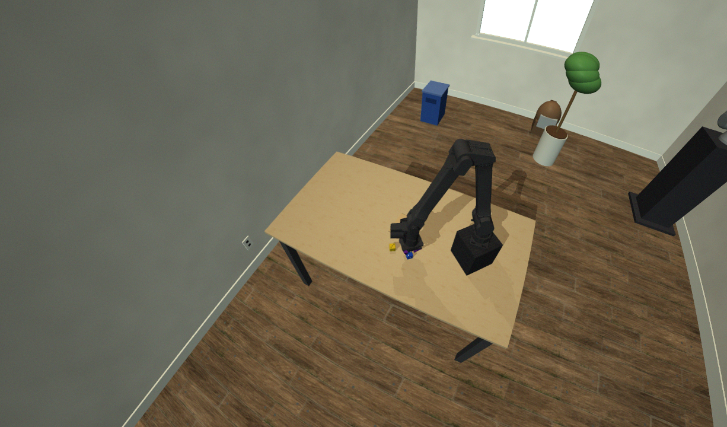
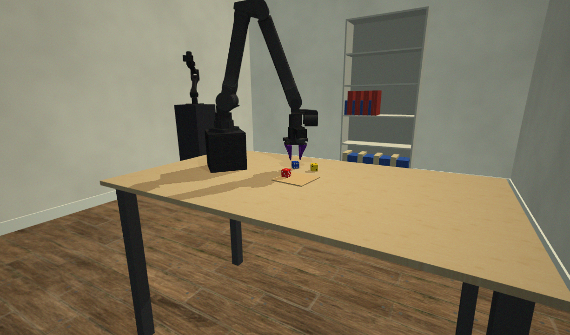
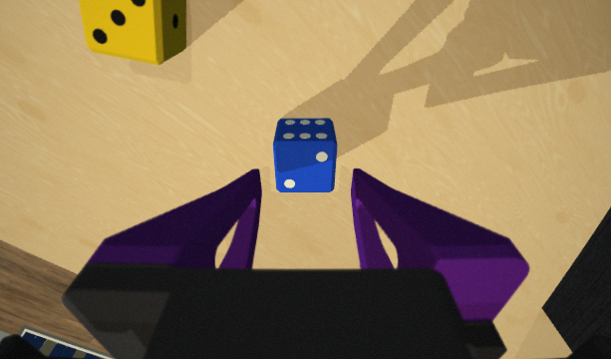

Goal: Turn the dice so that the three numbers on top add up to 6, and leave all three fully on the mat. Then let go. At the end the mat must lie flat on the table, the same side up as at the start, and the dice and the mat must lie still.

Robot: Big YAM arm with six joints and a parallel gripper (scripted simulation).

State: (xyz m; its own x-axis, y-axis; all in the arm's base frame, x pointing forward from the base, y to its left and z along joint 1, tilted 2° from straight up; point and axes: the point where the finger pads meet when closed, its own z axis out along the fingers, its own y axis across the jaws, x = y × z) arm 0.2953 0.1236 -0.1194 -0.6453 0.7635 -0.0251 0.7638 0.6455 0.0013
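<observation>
My gripper is now 30 mm above the blue die. The rest, counted from my hand: red die 30 mm ahead, 160 mm to the right, 30 mm below; yellow die 100 mm ahead, 10 mm to the right, 30 mm below; tan mat 80 mm ahead, 160 mm to the right, 40 mm below.
</observation>
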